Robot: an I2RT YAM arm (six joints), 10 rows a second.
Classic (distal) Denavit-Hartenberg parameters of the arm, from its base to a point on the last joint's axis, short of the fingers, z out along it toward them. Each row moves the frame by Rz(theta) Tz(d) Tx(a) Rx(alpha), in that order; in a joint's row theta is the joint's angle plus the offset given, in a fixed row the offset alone. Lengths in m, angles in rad.
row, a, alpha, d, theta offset
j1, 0.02, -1.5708, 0.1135, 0
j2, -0.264, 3.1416, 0, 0
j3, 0.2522, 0, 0, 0.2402
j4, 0.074, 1.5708, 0, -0.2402
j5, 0, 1.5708, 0, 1.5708
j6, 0, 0, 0.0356, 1.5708
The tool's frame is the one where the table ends.
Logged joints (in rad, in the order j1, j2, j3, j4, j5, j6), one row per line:
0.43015, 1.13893, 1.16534, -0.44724, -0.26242, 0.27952
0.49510, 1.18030, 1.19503, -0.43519, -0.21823, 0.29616
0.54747, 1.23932, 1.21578, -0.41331, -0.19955, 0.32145
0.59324, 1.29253, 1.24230, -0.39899, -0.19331, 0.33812
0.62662, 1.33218, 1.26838, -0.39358, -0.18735, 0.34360
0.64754, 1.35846, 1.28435, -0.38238, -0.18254, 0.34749
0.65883, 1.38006, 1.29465, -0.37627, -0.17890, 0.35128
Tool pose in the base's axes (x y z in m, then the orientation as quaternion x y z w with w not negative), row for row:
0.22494, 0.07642, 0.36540, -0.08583, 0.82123, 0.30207, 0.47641
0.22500, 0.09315, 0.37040, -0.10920, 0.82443, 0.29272, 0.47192
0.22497, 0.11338, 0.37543, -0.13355, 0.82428, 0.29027, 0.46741
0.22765, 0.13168, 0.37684, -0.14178, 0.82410, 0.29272, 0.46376
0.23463, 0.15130, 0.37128, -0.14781, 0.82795, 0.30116, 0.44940
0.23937, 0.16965, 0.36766, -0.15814, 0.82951, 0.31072, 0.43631
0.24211, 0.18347, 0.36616, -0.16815, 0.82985, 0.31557, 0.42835
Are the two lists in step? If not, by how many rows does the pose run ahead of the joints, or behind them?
The pose runs 2 rows behind the joints: the pose in row i belongs to the joints in row i - 2.
